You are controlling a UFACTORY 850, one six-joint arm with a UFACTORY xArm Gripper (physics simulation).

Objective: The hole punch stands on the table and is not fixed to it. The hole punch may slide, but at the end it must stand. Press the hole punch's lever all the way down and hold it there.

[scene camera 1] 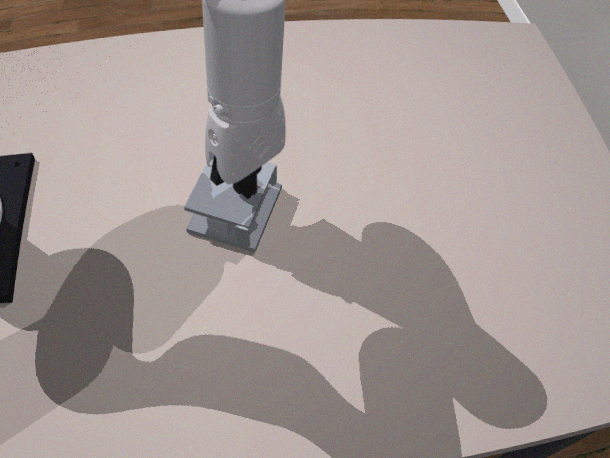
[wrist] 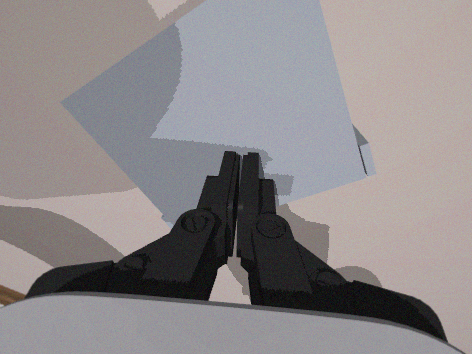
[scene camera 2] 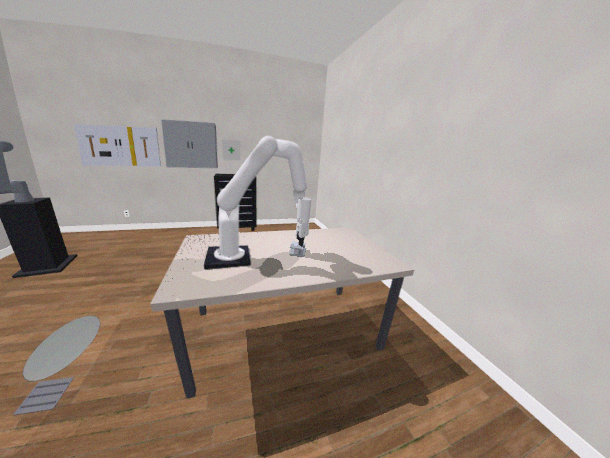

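Observation:
The blue-grey hole punch (scene camera 2: 297, 249) stands upright on its base plate on the table. Its lever (scene camera 1: 220, 204) (wrist: 260, 85) is a flat square plate above the base (scene camera 1: 252, 243), with a gap between them at the near side in scene camera 1. My gripper (wrist: 241, 176) (scene camera 2: 301, 245) is shut and empty, pointing down. Its fingertips are over the lever's top, near one edge of the plate in the wrist view. Whether the tips touch the lever cannot be told for certain. The arm and fingers hide the far part of the punch in scene camera 1.
The table (scene camera 1: 425, 125) (scene camera 2: 270, 287) carries the arm's black base plate (scene camera 1: 15, 225) (scene camera 2: 212, 260), to the left of the punch. A wall (scene camera 2: 475, 175) stands beyond the table's right side. Arm shadows fall across the table around the punch.

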